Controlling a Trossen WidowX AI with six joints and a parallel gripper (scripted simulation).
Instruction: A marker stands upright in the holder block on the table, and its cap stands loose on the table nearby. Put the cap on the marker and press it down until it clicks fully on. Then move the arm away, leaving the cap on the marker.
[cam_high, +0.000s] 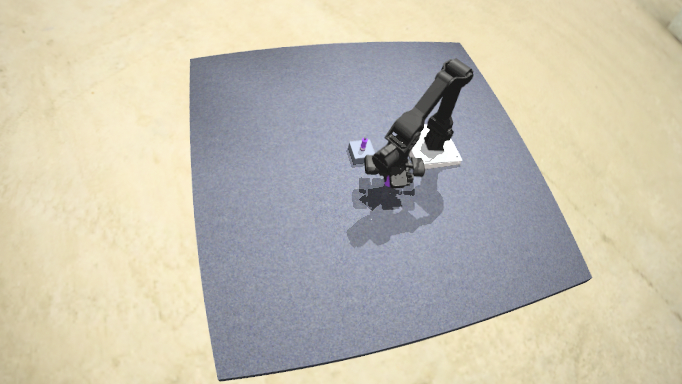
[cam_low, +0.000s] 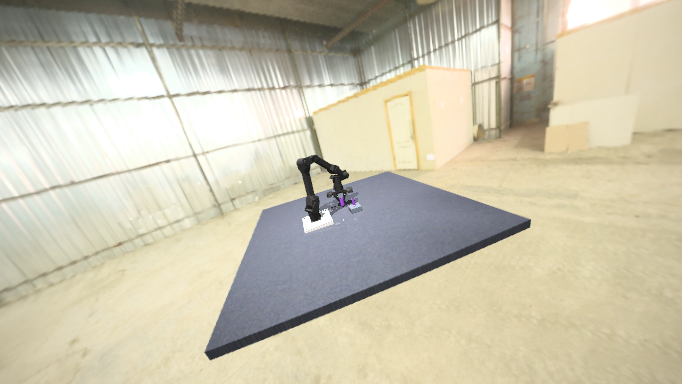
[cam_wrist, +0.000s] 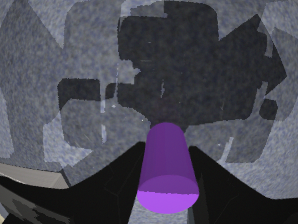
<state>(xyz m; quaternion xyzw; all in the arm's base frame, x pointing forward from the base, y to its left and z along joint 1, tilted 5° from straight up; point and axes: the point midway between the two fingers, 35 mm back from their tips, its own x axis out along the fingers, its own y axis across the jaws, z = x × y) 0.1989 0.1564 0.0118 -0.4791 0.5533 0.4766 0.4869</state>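
The holder block lies 7 cm ahead of my gripper tip, 13 cm to the right of it and 1 cm below it. Round my gripper tip: cap 1 cm above.
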